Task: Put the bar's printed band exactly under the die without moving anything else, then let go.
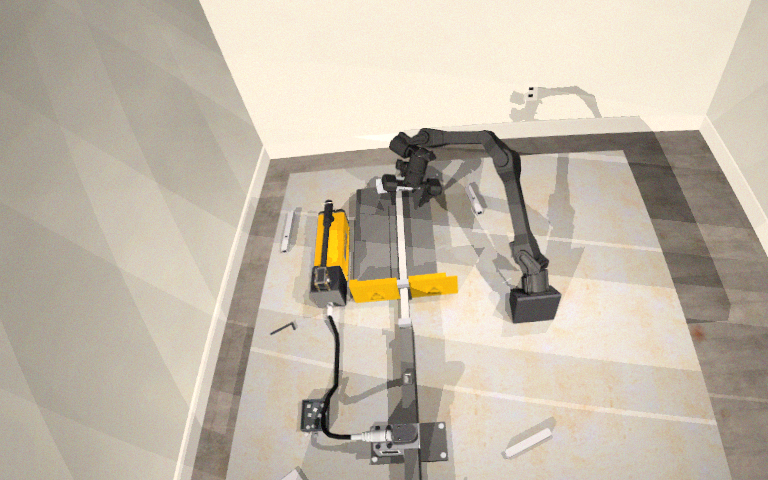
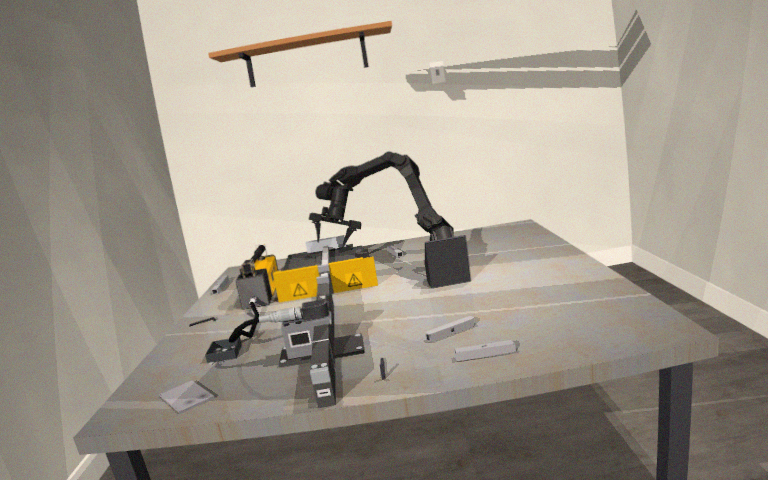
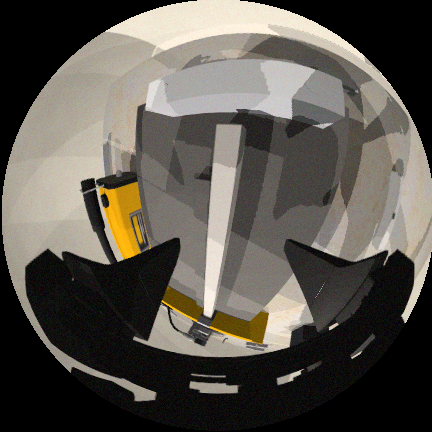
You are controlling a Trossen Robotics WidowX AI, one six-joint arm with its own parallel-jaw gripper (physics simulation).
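Where they show: gripper, fingertip midpoint: (image 1: pixel 405 205) (image 2: pixel 330 244) (image 3: pixel 234 244); arm's base, origin of the base link: (image 1: pixel 536 292) (image 2: pixel 445 247).
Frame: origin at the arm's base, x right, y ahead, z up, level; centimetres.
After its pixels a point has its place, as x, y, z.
Note:
The long white bar (image 1: pixel 401 243) {27.2, 34.6, -3.5} (image 2: pixel 325 255) {34.2, 33.9, -3.4} (image 3: pixel 223 200) {43.4, 32.9, -3.5} lies lengthwise over a dark grey plate (image 1: pixel 373 237) {33.1, 43.3, -5.5} (image 3: pixel 305 175) {46.3, 26.1, -5.5} and passes through the gap in the yellow guard (image 1: pixel 373 289) {12.3, 44.8, -3.4} (image 2: pixel 353 273) {10.9, 27.1, -5.3} toward a grey rail (image 1: pixel 403 345) {-7.2, 38.2, -2.9}. I cannot make out its printed band. My gripper (image 1: pixel 408 191) {40.6, 31.1, -1.4} (image 2: pixel 332 242) {40.6, 31.1, -1.4} (image 3: pixel 234 244) {40.6, 31.1, -1.4} is open and empty above the bar's far part, with one finger on each side. A grey machine with a small screen (image 2: pixel 300 338) {-34.6, 45.0, -5.1} and a dark head (image 1: pixel 404 433) {-32.0, 40.5, 1.5} (image 2: pixel 314 309) {-33.9, 40.6, 0.8} stands at the rail; I cannot make out the die.
A pale grey block (image 2: pixel 320 245) {51.5, 34.5, -3.3} (image 3: pixel 215 92) {51.5, 33.0, -1.4} stands across the plate's far end. A yellow and black unit (image 1: pixel 338 240) {31.7, 54.1, -2.0} (image 3: pixel 122 215) {38.0, 52.3, -3.0} stands left of the plate. A black cable (image 1: pixel 337 350) {-2.6, 57.8, -9.3} runs to the machine. Loose pale bars (image 1: pixel 527 442) (image 2: pixel 485 350), a hex key (image 1: pixel 283 327) {8.1, 74.6, -9.9} and a small dark tray (image 2: pixel 223 350) {-19.5, 65.5, -10.1} lie around.

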